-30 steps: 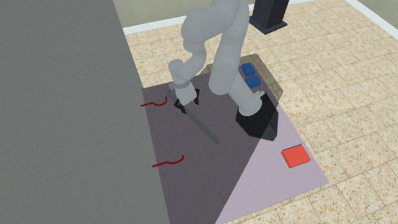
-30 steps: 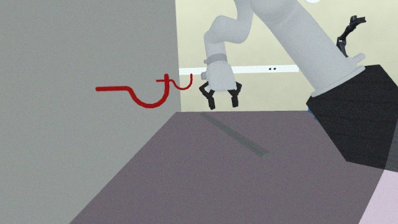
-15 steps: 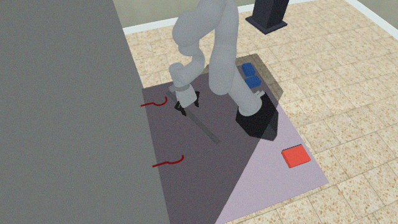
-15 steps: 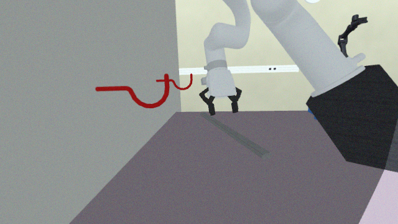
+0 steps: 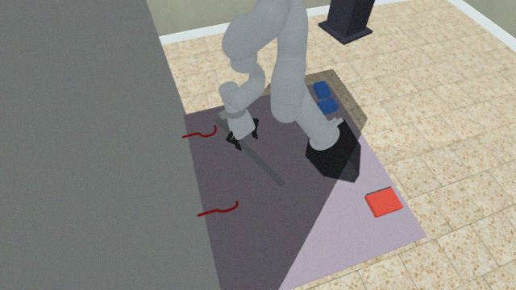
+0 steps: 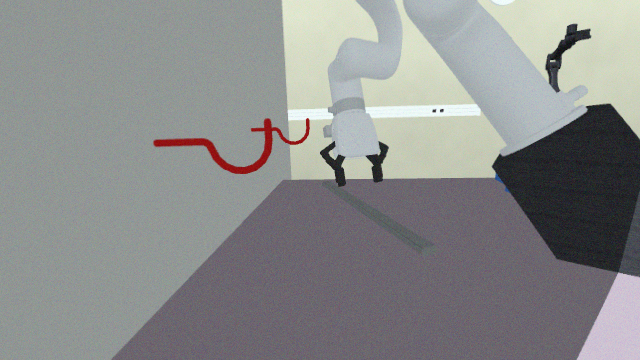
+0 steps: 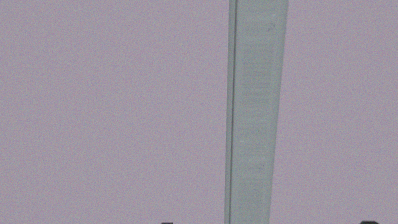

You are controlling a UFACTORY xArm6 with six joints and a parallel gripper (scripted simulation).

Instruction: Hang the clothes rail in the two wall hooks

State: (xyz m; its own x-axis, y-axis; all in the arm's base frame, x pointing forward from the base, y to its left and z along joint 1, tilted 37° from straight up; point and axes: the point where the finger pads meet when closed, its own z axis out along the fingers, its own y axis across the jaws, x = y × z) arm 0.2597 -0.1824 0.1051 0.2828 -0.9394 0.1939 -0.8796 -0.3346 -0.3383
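Now: the grey clothes rail 6 cm below my hand. Also, from my hand: red flat block: 52 cm to the left, 34 cm behind, 6 cm below; then grey wall: 36 cm above, 30 cm ahead, 7 cm to the left.
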